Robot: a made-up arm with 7 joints.
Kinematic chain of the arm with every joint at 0, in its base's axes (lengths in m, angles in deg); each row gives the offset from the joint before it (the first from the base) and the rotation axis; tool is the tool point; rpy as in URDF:
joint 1: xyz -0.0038 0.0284 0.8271 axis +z
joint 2: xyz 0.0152 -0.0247 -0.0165 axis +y
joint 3: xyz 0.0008 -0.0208 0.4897 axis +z
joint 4: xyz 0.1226 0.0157 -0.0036 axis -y
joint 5: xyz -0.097 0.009 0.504 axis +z
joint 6: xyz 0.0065 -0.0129 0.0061 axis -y
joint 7: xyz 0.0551 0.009 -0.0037 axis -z
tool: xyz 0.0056 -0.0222 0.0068 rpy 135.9 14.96 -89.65
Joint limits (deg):
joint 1: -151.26..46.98
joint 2: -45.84..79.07
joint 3: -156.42..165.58
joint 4: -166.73..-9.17
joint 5: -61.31..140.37
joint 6: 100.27..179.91
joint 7: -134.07..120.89
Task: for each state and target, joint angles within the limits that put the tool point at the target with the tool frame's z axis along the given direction. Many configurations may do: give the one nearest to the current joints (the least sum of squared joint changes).
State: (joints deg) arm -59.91 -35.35 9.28 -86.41 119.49 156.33 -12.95
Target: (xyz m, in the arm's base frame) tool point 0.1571 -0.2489 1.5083 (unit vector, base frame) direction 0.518 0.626 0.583
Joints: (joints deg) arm -53.18 -37.44 0.41 -107.54 124.72 137.39 -10.08
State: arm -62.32 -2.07 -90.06 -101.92 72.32 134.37 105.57
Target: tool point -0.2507 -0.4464 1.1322 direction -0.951 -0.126 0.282
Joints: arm -17.68 36.00 -119.64 -133.71 109.77 171.51 120.89
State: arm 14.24 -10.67 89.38 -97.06 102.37 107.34 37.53
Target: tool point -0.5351 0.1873 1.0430 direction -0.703 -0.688 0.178
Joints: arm 43.90 -0.18 119.56 -126.17 79.12 141.44 39.47
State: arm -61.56 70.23 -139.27 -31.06 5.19 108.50 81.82
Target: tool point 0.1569 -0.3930 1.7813 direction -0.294 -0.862 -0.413
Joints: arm -32.26 31.70 -134.95 -29.70 20.57 100.27 62.33
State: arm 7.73 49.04 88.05 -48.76 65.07 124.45 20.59
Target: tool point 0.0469 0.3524 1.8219 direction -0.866 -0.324 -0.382
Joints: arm 25.31 10.47 94.19 -28.47 55.99 110.87 -2.69
